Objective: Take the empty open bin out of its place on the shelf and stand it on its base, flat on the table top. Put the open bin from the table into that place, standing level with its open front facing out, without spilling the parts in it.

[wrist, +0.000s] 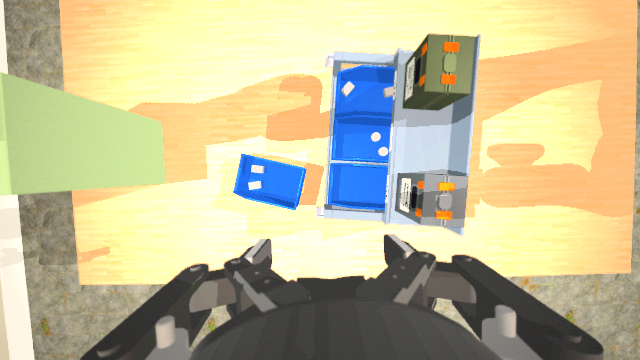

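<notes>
The empty open blue bin sits in the lowest place in the view of the light grey shelf, at one end of a row. The other open blue bin stands on the table top, apart from the shelf and turned at a slight angle, with two small pale parts in it. My gripper is open and empty, its fingers wide apart at the bottom of the view, high above the table and not touching either bin.
Two more blue bins with pale parts sit in the row beside the empty one. A green case and a grey case stand on the shelf's other part. A light green block is at the left.
</notes>
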